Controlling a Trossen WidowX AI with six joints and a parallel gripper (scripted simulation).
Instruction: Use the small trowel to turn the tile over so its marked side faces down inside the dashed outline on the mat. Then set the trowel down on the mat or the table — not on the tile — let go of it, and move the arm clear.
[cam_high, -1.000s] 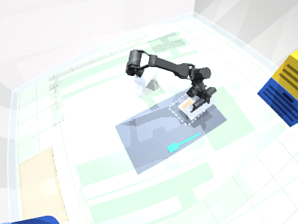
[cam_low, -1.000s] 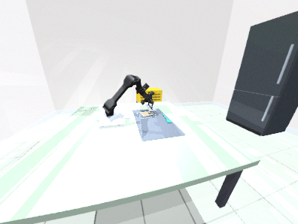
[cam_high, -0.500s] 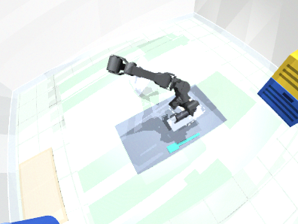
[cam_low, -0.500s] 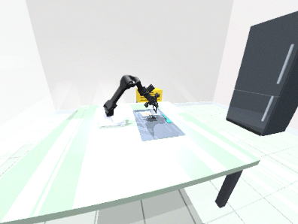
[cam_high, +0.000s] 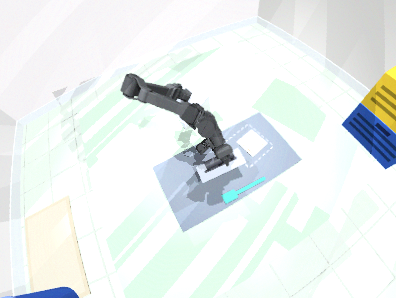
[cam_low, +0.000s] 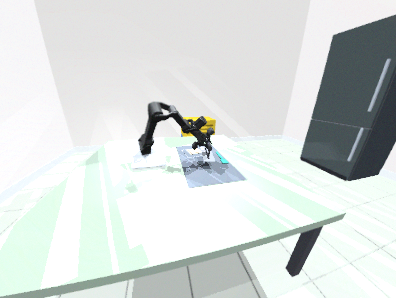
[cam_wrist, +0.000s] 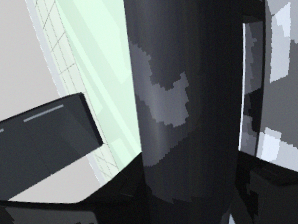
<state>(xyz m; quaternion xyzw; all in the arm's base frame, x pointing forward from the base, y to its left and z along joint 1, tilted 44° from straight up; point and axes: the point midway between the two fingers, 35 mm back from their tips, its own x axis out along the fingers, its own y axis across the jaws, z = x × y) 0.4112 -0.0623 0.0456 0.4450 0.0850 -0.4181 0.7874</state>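
Now: gripper tip 40 mm past the mat, 40 mm to the right of it and 130 mm above it. From my gripper tip the other things lie so: teal trowel 100 mm ahead, 110 mm below; then white tile 50 mm behind, 210 mm to the left, 110 mm below.
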